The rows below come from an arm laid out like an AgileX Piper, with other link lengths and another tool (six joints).
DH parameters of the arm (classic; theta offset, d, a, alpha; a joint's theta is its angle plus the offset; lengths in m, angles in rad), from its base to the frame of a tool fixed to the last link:
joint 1: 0 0.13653 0 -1.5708
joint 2: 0.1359 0 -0.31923 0
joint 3: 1.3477 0 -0.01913 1.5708
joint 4: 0 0.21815 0 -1.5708
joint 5: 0 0 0 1.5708
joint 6: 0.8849 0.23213 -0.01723 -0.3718
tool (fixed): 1.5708 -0.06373 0 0
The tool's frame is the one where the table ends.
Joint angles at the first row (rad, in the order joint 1, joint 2, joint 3, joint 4, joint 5, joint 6):
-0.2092, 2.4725, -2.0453, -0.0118, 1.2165, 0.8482
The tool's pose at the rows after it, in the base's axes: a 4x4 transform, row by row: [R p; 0 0 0 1], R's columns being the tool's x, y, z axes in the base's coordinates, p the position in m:
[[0.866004 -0.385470 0.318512 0.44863], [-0.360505 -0.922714 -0.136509 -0.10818], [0.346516 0.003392 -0.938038 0.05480], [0 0 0 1]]
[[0.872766 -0.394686 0.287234 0.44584], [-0.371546 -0.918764 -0.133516 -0.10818], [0.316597 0.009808 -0.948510 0.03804], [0 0 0 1]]
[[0.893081 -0.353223 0.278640 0.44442], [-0.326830 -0.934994 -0.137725 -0.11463], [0.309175 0.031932 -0.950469 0.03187], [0 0 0 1]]
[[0.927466 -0.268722 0.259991 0.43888], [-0.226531 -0.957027 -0.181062 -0.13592], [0.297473 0.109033 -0.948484 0.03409], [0 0 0 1]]
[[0.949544 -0.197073 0.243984 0.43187], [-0.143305 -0.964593 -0.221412 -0.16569], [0.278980 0.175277 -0.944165 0.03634], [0 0 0 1]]
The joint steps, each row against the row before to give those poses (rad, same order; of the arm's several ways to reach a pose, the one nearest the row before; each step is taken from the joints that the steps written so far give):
0.0000, 0.0348, 0.0000, 0.0118, -0.0023, 0.0242
-0.0018, 0.0362, 0.0000, 0.0000, -0.0038, 0.0085
-0.0031, 0.0151, -0.0028, -0.0247, -0.0014, -0.0375
-0.0120, 0.0008, 0.0000, -0.0877, 0.0131, -0.0638
-0.0343, 0.0022, 0.0000, -0.0793, 0.0035, -0.0727

